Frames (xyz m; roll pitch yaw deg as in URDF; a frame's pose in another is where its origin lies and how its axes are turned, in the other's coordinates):
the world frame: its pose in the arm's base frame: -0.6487 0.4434 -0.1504 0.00 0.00 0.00
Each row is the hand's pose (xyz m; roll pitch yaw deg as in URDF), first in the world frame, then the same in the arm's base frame.
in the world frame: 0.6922 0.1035 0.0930 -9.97 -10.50 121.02
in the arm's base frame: 0.0435 0.5469 -0.0574 -9.97 -10.50 121.02
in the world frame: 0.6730 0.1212 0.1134 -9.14 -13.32 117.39
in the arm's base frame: 0.0243 0.5646 -0.0370 -9.14 -13.32 117.39
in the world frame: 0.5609 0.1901 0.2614 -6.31 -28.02 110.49
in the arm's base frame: -0.0878 0.6335 0.1110 -6.31 -28.02 110.49
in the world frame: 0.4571 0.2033 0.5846 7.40 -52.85 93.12
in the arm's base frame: -0.1916 0.6467 0.4342 7.40 -52.85 93.12
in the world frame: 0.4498 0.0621 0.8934 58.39 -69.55 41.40
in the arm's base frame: -0.1989 0.5055 0.7430 58.39 -69.55 41.40
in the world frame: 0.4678 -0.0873 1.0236 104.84 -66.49 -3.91
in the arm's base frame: -0.1809 0.3561 0.8732 104.84 -66.49 -3.91
